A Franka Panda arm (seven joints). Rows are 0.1 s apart.
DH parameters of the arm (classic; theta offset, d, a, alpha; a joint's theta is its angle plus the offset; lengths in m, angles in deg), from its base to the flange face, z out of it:
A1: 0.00 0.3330 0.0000 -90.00
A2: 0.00 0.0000 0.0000 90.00
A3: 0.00 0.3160 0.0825 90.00
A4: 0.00 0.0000 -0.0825 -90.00
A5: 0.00 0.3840 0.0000 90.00
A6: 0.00 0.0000 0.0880 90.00
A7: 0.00 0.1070 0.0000 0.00
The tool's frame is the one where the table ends.
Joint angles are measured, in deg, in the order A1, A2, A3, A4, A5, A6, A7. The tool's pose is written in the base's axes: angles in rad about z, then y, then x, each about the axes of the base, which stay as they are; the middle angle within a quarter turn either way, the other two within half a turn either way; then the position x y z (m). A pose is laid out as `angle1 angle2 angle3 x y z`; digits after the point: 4 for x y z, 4 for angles.
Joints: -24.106, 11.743, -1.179, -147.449, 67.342, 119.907, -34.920
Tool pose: 0.7094 0.2200 -2.2175 0.3690 -0.1250 0.1679
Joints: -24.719, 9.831, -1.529, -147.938, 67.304, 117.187, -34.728
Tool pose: 0.6936 0.2338 -2.1798 0.3678 -0.1254 0.1801
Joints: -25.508, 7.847, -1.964, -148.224, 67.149, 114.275, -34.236
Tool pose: 0.6787 0.2496 -2.1413 0.3671 -0.1277 0.1938
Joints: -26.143, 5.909, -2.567, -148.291, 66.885, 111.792, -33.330
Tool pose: 0.6685 0.2660 -2.1117 0.3671 -0.1317 0.2080
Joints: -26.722, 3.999, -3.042, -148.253, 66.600, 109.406, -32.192
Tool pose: 0.6586 0.2789 -2.0836 0.3677 -0.1349 0.2227
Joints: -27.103, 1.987, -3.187, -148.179, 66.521, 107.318, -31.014
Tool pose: 0.6440 0.2881 -2.0583 0.3696 -0.1354 0.2382
